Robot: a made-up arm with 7 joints.
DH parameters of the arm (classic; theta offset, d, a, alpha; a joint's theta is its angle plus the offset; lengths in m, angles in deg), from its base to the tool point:
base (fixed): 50.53 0 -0.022 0
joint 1: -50.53 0.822 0.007 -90
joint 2: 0 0.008 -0.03 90
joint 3: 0 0.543 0.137 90
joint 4: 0 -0.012 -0.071 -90
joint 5: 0 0.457 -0.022 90
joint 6: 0 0.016 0.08 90
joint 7: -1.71 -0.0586 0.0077 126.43
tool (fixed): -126.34 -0.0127 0 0
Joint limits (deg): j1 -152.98..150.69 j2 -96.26..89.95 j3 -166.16..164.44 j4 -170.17..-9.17 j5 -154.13..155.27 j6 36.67..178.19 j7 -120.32..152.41
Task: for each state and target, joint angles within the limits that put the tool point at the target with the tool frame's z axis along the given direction. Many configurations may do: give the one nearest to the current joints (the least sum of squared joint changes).
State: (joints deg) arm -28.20 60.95 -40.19 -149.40 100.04 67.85 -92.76
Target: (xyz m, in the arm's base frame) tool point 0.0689 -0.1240 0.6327 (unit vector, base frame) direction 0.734 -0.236 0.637
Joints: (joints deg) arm 5.98 76.05 -14.65 -170.17 117.02 98.85 -87.99
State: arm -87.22 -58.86 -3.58 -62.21 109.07 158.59 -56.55
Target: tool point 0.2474 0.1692 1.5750 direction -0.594 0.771 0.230
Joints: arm -88.10 -58.25 34.23 -93.26 94.33 136.56 -10.25
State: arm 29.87 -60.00 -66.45 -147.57 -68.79 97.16 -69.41
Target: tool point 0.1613 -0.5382 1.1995 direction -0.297 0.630 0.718
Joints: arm 20.66 -49.64 -66.94 -130.60 -61.16 81.62 -68.64
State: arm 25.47 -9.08 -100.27 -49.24 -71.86 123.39 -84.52
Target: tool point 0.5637 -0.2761 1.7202 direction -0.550 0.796 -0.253
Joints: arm 7.79 22.54 -71.82 -43.11 -32.33 108.31 -104.86
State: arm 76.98 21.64 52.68 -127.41 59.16 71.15 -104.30
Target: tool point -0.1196 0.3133 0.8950 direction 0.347 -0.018 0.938
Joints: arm 69.72 -5.13 46.31 -167.19 64.40 104.74 -93.27
